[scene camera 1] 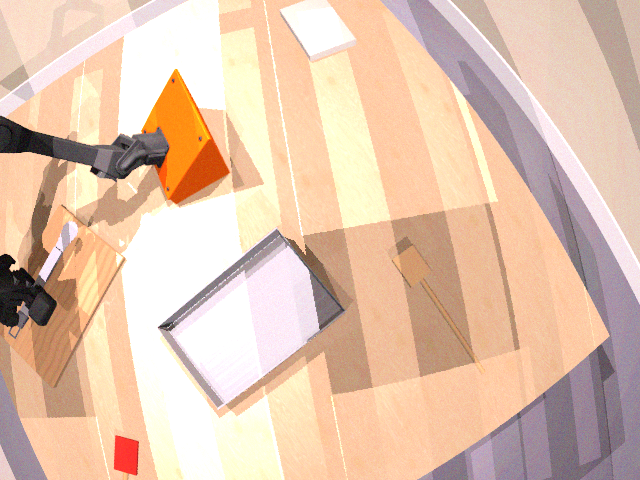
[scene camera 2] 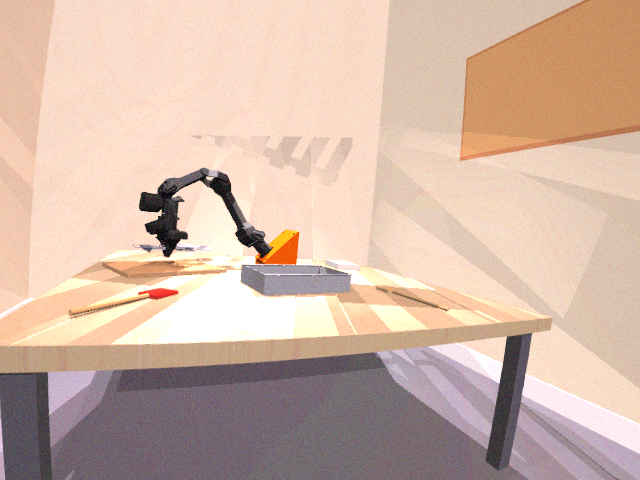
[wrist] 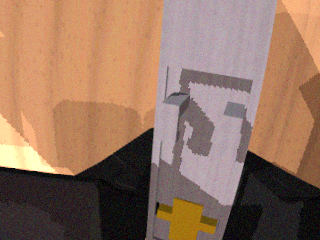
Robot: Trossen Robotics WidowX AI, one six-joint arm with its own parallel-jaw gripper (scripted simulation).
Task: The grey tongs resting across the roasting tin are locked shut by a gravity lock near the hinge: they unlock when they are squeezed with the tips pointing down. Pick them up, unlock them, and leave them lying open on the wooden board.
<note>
In view: the gripper (scene camera 1: 44,293), a red-headed spatula (scene camera 2: 157,293), a wooden board (scene camera 2: 130,269) and a grey roasting tin (scene camera 1: 266,305).
The gripper is seen too in scene camera 2 (scene camera 2: 166,257) and in the wrist view (wrist: 182,141). The wooden board also shows in the wrist view (wrist: 85,85). The grey roasting tin also shows in scene camera 2 (scene camera 2: 268,280). The wrist view does not show the red-headed spatula: it is out of frame.
</note>
